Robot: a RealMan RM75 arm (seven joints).
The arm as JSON. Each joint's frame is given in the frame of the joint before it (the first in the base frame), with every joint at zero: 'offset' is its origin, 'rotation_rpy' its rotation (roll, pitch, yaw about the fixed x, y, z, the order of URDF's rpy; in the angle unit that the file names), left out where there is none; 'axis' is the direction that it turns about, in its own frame. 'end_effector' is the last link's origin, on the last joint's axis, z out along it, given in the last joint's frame.
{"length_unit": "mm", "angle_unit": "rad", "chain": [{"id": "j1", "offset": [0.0, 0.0, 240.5], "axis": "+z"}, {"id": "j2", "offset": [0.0, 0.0, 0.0], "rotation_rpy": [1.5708, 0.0, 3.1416], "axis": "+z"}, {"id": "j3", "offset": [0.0, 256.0, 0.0], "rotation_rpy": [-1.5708, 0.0, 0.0], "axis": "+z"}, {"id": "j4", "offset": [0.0, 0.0, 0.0], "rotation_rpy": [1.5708, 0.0, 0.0], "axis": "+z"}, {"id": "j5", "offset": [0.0, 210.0, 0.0], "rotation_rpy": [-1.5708, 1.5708, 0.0], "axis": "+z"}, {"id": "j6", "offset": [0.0, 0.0, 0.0], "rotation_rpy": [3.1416, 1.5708, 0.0], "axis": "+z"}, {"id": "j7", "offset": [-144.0, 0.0, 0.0], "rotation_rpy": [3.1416, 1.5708, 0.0], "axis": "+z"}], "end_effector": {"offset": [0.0, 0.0, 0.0], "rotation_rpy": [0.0, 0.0, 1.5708]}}
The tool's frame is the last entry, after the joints.
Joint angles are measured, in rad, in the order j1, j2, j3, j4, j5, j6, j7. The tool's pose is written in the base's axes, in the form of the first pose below.
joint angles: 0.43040, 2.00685, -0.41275, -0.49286, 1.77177, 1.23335, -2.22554
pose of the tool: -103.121 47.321 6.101 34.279 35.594 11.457
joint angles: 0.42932, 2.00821, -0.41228, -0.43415, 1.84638, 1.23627, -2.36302
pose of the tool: -98.222 44.414 9.469 34.655 35.303 10.996
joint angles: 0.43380, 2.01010, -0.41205, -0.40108, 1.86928, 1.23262, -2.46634
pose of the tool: -96.935 40.766 10.202 34.770 35.283 10.422
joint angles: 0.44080, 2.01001, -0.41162, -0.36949, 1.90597, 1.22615, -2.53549
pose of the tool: -95.002 39.148 10.951 34.860 35.387 10.154
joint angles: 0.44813, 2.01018, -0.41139, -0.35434, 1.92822, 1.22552, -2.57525
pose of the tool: -93.784 38.103 11.779 34.736 35.565 10.078
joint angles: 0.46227, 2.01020, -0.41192, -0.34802, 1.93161, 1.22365, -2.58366
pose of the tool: -93.758 37.990 12.383 34.298 36.022 9.957
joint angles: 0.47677, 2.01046, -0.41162, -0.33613, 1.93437, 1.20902, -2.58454
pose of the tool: -94.018 38.544 11.950 34.060 36.489 9.671
